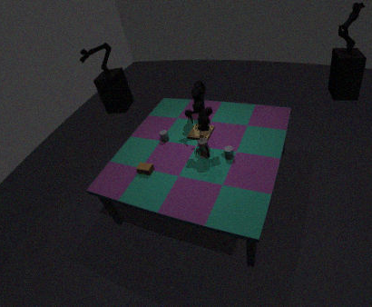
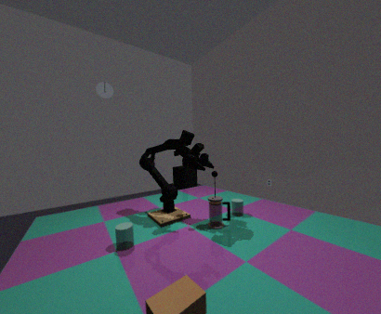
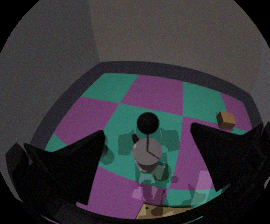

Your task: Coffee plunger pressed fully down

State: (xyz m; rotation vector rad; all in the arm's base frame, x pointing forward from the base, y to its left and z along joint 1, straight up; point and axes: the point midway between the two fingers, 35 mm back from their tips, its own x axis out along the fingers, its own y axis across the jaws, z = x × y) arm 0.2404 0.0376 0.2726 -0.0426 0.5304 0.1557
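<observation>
My gripper tip is 4 cm short of the coffee press, 1 cm to the right of it and 15 cm above it.
</observation>
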